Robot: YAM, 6 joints.
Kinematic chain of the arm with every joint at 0, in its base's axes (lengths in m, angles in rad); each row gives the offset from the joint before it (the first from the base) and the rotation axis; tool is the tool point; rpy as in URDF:
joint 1: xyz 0 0 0.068 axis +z
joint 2: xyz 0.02 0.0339 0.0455 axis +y
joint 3: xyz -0.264 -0.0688 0 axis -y
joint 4: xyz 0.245 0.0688 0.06 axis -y
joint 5: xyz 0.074 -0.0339 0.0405 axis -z
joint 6: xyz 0.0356 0 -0.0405 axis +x
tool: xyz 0 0 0 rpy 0 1.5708 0
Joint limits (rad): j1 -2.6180..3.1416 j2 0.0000..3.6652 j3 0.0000..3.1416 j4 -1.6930..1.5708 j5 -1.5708..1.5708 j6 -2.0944..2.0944
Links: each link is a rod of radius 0.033 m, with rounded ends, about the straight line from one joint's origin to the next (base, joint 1, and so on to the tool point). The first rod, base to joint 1, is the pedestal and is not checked.
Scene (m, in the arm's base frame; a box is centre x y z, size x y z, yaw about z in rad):
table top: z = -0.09
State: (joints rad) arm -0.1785 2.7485 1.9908 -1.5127 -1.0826 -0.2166
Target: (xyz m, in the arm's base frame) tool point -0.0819 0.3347 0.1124
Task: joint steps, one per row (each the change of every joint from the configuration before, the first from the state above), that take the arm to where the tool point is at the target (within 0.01 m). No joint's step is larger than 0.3 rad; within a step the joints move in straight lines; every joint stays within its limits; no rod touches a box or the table.
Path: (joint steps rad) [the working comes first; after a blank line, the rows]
Joints at the target: 1.7184 2.3418 1.5267 -1.6930 -1.1039 -0.2166
Straight joint move there: clear.

1: 0.2710 -0.0581 -0.0663 -0.0258 -0.0030 0.0000
2: 0.2710 -0.0581 -0.0663 -0.0257 -0.0031 0.0000
3: 0.2710 -0.0581 -0.0663 -0.0258 -0.0030 0.0000
4: 0.2709 -0.0581 -0.0663 -0.0257 -0.0031 0.0000
5: 0.2710 -0.0581 -0.0663 -0.0258 -0.0030 0.0000
6: 0.2710 -0.0581 -0.0663 -0.0257 -0.0031 0.0000
7: 0.2710 -0.0581 -0.0663 -0.0258 -0.0030 0.0000

